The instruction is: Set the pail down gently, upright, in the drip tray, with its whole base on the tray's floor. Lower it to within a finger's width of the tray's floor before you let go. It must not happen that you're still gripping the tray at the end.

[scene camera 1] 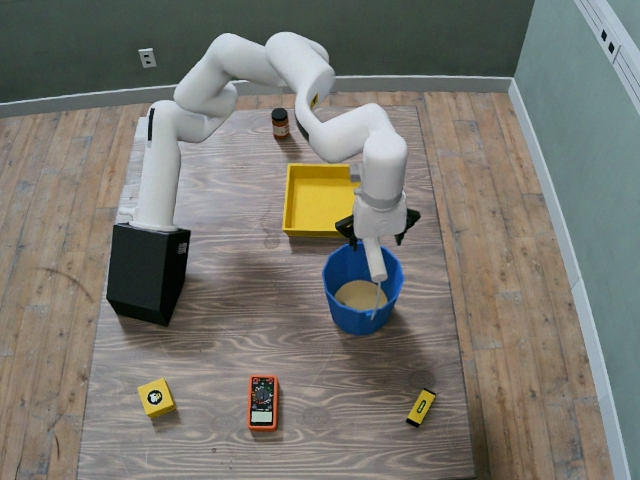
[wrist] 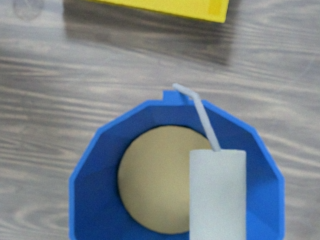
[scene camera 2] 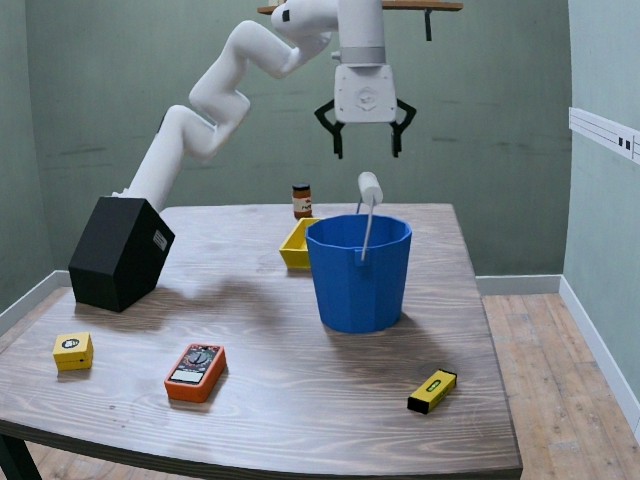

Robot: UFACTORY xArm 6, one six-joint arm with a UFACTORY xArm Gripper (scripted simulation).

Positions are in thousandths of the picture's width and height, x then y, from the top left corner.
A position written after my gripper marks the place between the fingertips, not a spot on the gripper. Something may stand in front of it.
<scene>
my gripper: scene camera 1 587,507; scene camera 2 576,328; not seen in the wrist view (out of frame)
</scene>
